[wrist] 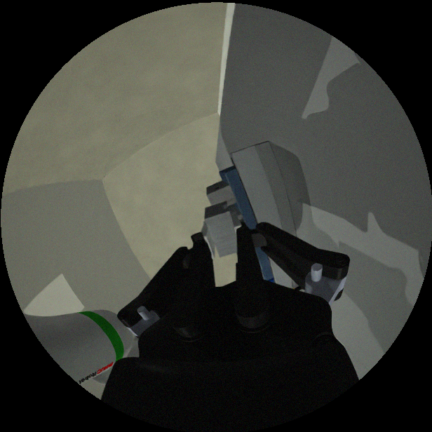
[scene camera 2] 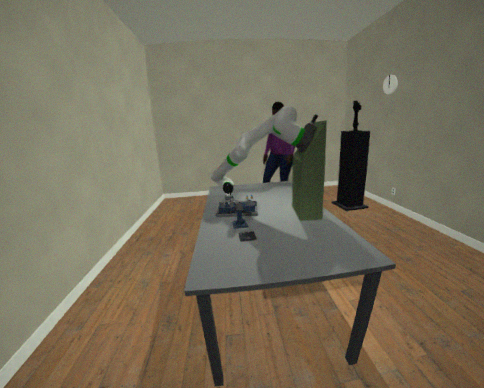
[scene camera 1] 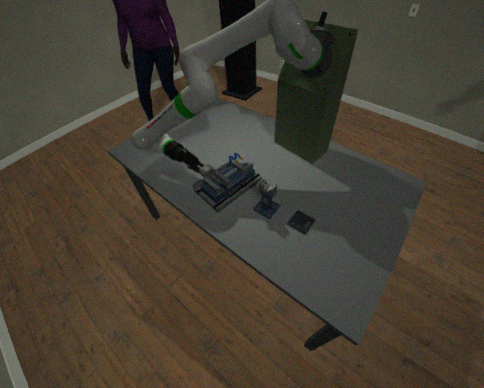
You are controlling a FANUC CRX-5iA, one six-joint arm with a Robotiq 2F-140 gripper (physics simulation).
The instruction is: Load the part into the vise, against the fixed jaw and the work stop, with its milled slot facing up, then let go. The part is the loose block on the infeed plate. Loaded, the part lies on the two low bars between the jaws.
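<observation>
The vise has a blue body and grey jaws; its blue side also shows in the wrist view. My gripper comes in tilted at the vise's left end in scene camera 1. It is shut on the part, a grey block between the fingertips. In the wrist view the part is close to the vise's grey blocks. Whether it touches the fixed jaw, work stop or low bars cannot be told, nor which way the slot faces. The dark infeed plate bears no block.
A blue stand with a grey head stands between the vise and the infeed plate. A grey tray surrounds the vise base. Small blue and yellow pieces rise behind the vise. The tall green pedestal stands at the table's far side.
</observation>
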